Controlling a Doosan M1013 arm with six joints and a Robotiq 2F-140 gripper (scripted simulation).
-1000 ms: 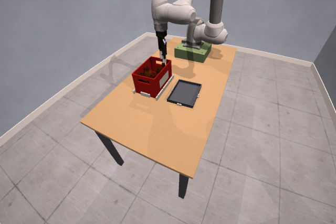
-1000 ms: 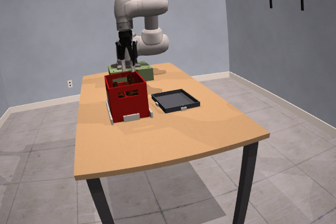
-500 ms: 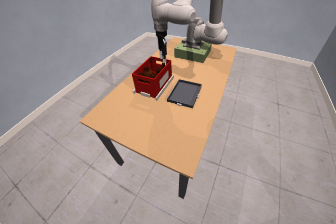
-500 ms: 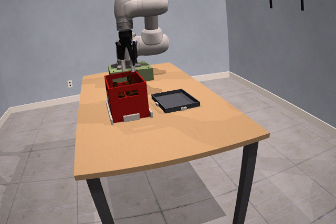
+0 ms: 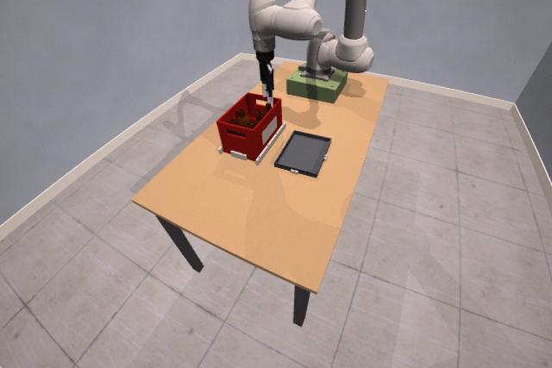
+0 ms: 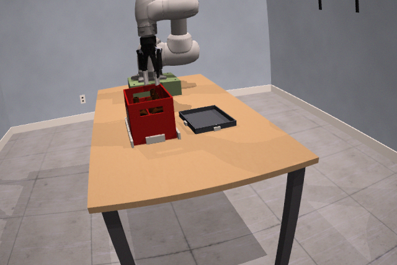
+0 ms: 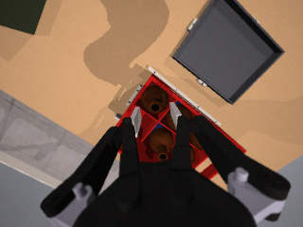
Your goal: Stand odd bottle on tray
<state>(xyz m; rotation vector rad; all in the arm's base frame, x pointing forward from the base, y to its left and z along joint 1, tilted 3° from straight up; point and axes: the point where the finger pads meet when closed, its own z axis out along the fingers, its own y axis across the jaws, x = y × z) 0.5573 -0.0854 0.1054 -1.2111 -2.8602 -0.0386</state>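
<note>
Now: hand 13 cm above the red crate, 9 cm short of it and 5 cm to the left of it. The rest, counted from my hand: dark grey tray (22 cm to the left, 20 cm below, 10 cm ahead); glass bottle (18 cm ahead, 13 cm below, 9 cm to the right).
</note>
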